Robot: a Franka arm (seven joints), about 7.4 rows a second.
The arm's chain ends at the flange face. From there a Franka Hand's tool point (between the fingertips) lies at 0.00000 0.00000 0.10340 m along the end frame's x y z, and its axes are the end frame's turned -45 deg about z.
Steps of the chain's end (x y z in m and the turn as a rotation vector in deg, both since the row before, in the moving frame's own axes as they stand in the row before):
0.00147 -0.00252 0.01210 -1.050 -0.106 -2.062
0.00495 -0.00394 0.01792 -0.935 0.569 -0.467
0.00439 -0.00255 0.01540 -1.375 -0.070 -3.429
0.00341 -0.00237 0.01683 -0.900 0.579 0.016
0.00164 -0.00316 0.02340 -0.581 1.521 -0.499
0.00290 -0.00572 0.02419 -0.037 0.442 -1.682
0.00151 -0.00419 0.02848 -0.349 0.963 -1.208
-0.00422 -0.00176 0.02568 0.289 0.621 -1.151
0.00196 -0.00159 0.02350 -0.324 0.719 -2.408
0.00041 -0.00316 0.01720 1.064 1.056 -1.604
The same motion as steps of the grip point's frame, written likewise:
0.00137 0.00049 0.01208 -0.668 -0.817 -2.062
0.00583 0.00264 0.01790 -1.063 -0.259 -0.467
0.00311 0.00302 0.01537 -0.923 -1.022 -3.429
0.00368 0.00262 0.01681 -1.046 -0.227 0.016
0.00461 0.00160 0.02336 -1.486 0.665 -0.499
0.00662 -0.00139 0.02419 -0.339 0.286 -1.682
0.00483 -0.00023 0.02846 -0.928 0.434 -1.208
-0.00057 -0.00382 0.02567 -0.235 0.643 -1.151
0.00304 0.00158 0.02349 -0.738 0.279 -2.408
0.00523 -0.00199 0.01716 0.006 1.499 -1.604

